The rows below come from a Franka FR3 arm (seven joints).
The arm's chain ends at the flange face. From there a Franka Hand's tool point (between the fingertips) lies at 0.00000 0.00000 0.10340 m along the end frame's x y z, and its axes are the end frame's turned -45 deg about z.
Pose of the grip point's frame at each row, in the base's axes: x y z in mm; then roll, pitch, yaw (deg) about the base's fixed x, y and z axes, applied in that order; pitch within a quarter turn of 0, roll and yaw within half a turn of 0:
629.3 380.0 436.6 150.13 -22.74 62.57
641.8 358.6 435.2 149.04 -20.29 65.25
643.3 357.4 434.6 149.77 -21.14 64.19
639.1 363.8 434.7 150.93 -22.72 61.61
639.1 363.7 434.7 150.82 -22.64 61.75
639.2 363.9 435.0 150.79 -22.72 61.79
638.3 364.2 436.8 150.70 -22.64 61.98
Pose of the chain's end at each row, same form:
567.6 373.0 519.3 176.32 -36.74 12.65
580.6 352.9 518.4 173.19 -35.90 16.78
582.4 351.1 517.9 174.54 -35.95 15.19
578.3 357.0 518.1 176.89 -36.16 11.66
578.2 356.9 518.0 176.73 -36.18 11.85
578.3 357.0 518.2 176.79 -36.26 11.85
577.3 357.3 520.0 176.64 -36.27 12.09

